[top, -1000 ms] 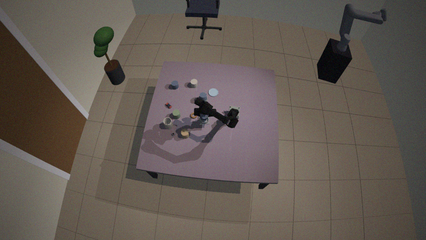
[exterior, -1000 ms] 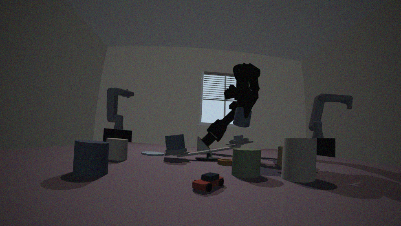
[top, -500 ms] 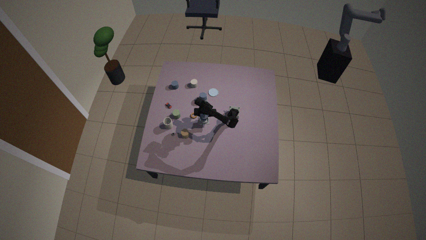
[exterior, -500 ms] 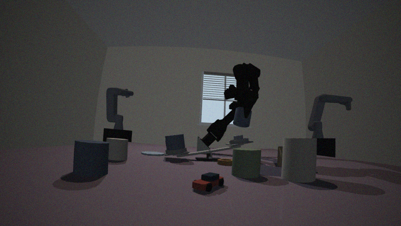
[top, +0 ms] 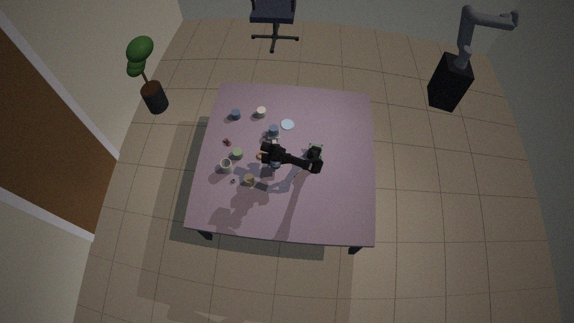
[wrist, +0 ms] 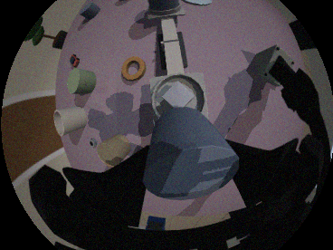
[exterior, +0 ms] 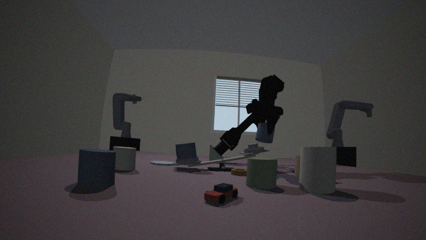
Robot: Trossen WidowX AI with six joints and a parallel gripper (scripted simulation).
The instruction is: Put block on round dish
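Now: the round pale-blue dish 410 mm to the right of my gripper tip, 130 mm below it and 10 mm ahead of it. Also, from my gripper tip: pale cup (340 mm ahead, 90 mm below, 50 mm to the left); then green cylinder (280 mm ahead, 100 mm below, 60 mm to the right); then orange cylinder (170 mm ahead, 100 mm below, 90 mm to the left).
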